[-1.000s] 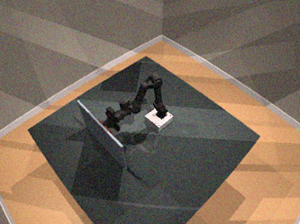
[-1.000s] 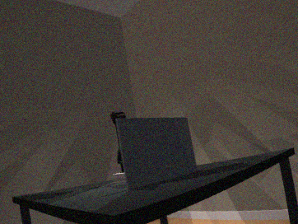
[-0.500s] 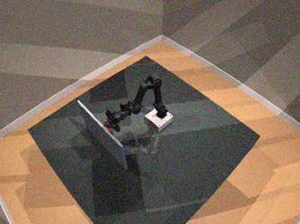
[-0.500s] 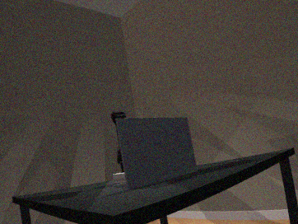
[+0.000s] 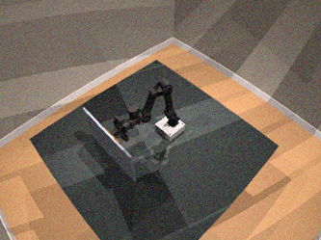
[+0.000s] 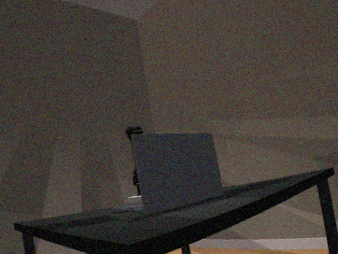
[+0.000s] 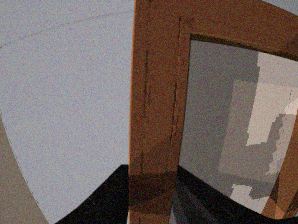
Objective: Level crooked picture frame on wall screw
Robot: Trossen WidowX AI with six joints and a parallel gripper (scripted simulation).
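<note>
My gripper tip is now 10 mm short of the brown wooden picture frame, 10 mm to the right of it and 50 mm above it. From my gripper tip the other things lie so: wall panel (20 mm ahead, 60 mm below).
</note>
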